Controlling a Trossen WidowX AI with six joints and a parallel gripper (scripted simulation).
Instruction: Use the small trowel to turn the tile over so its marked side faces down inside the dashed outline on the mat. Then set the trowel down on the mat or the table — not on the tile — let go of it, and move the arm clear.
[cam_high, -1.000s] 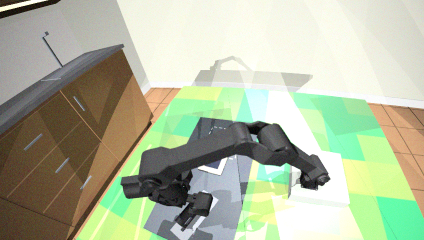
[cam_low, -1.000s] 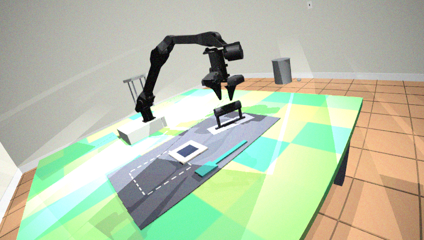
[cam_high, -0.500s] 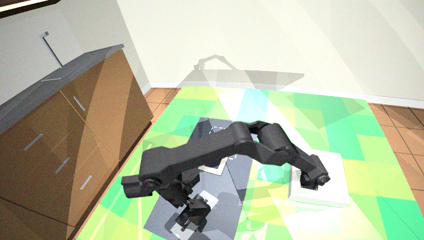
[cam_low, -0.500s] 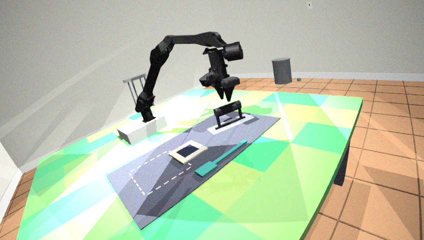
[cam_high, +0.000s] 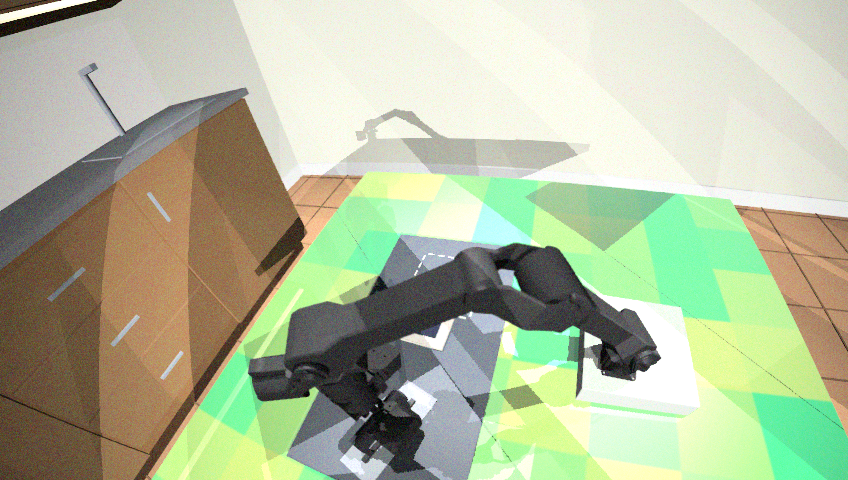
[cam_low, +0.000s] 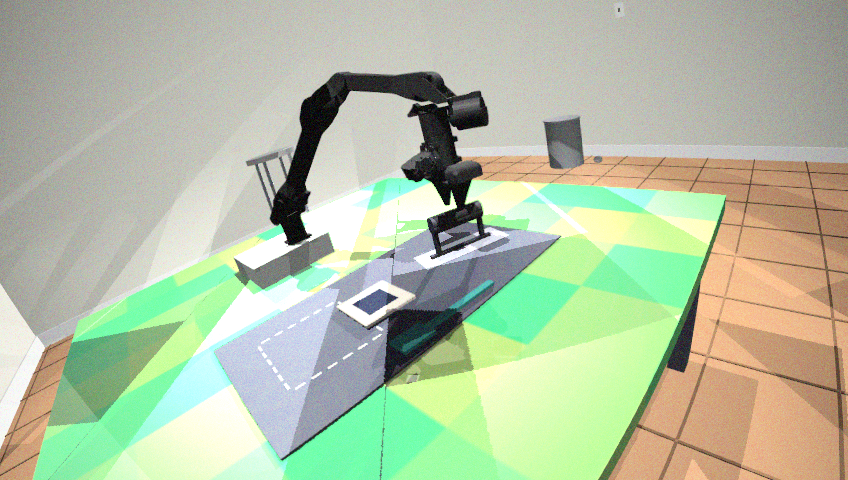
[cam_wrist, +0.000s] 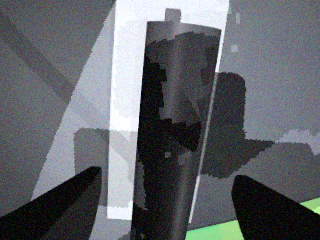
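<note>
Now: the dark handled tool 50 mm below my gripper tip, 20 mm to the right of it and 10 mm behind it. From my gripper tip the other things lie so: grey mat 200 mm to the right, 110 mm below, 10 mm ahead; teal flat tool 220 mm to the right, 150 mm ahead, 90 mm below; tile 240 mm to the right, 90 mm below, 10 mm ahead.
</note>
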